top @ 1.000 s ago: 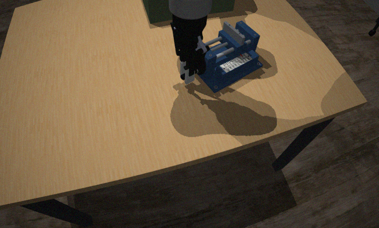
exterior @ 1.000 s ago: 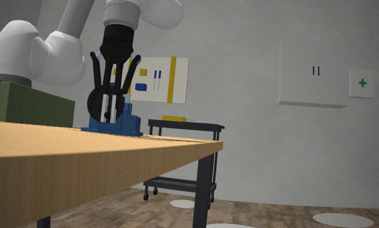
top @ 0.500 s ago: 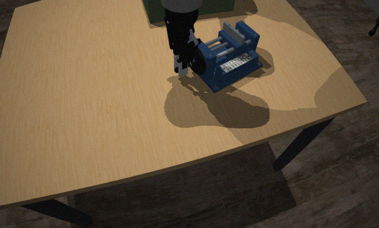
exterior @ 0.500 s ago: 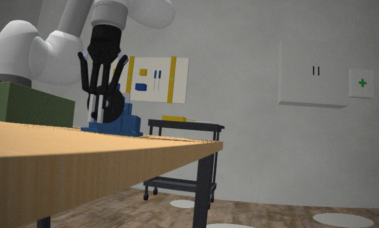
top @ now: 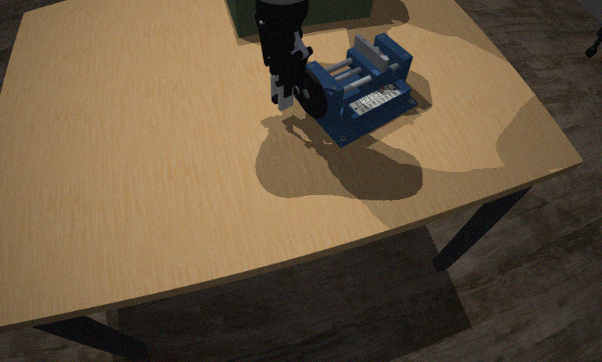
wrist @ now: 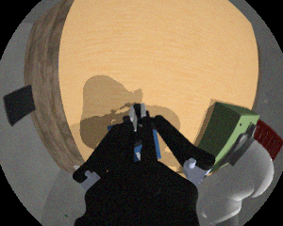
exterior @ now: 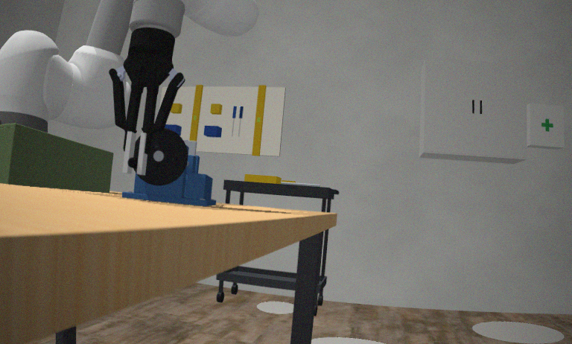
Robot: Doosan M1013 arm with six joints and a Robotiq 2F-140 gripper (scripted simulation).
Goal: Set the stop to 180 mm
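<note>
The handwheel lies 2 cm to the left of my hand and 1 cm below it. Also, from my hand: stop plate 18 cm to the left, 2 cm above.
</note>
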